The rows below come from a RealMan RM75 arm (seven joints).
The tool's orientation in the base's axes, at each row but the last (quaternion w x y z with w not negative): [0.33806, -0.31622, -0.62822, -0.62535]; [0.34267, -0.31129, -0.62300, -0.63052]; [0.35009, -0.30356, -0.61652, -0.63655]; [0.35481, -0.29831, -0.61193, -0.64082]
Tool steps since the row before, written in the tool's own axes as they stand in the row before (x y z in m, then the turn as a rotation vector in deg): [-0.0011, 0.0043, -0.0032, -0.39, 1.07, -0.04]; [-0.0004, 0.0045, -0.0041, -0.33, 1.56, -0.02]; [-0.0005, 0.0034, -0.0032, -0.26, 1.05, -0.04]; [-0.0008, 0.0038, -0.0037, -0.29, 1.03, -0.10]
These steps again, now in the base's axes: [0.0042, -0.0031, 0.0015, 1.10, -0.01, 0.29]; [0.0041, -0.0040, 0.0021, 1.47, 0.01, 0.62]; [0.0032, -0.0031, 0.0014, 1.01, -0.02, 0.39]; [0.0038, -0.0036, 0.0013, 1.01, -0.07, 0.35]
